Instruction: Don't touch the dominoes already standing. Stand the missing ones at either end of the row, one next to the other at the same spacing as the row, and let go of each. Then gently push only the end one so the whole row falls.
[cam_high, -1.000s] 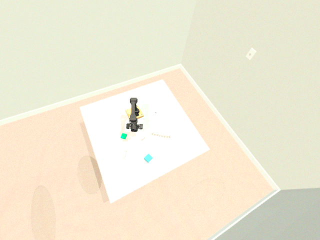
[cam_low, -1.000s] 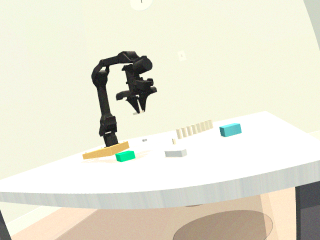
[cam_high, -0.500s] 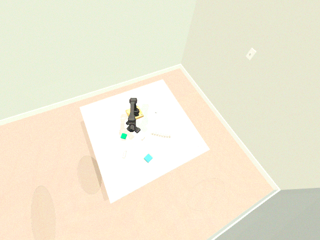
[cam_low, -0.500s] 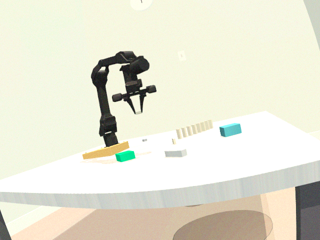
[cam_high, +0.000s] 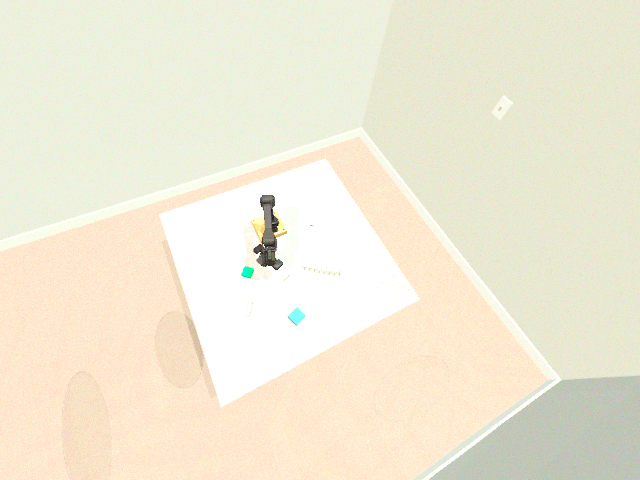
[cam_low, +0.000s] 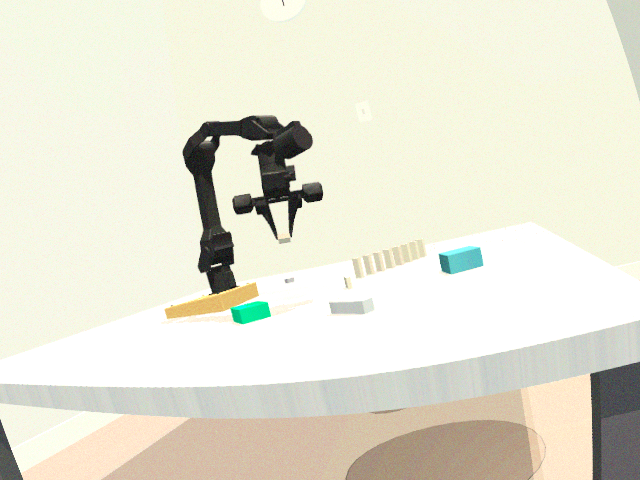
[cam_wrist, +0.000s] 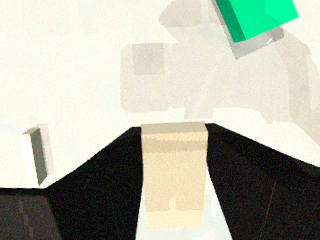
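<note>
My gripper tip is now 4 cm past the green block, 12 cm to the left of it and 12 cm above it. Round my gripper tip: small grey piece (25 cm behind, 39 cm to the left, 13 cm below); pale grey block (19 cm ahead, 17 cm to the right, 13 cm below); cyan block (33 cm ahead, 8 cm to the left, 12 cm below).
</note>
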